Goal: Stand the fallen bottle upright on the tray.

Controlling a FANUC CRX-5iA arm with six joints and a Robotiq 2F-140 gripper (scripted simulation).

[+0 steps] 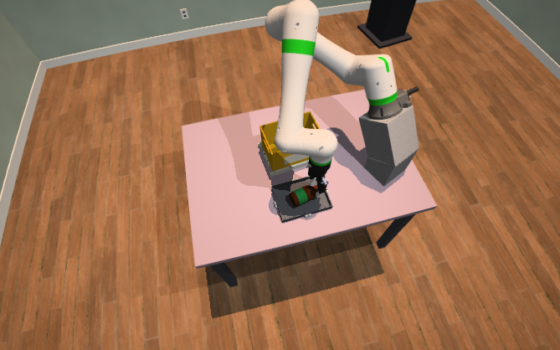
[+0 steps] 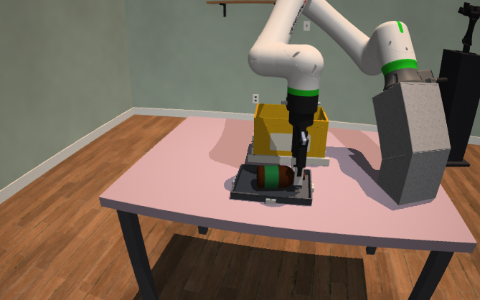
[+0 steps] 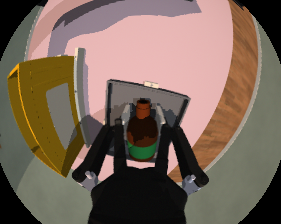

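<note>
Right now the bottle is 5 cm ahead of my hand and 2 cm below it. Round my hand: yellow crate: 27 cm to the right, 2 cm above; then tray: 7 cm ahead, 5 cm below.
</note>
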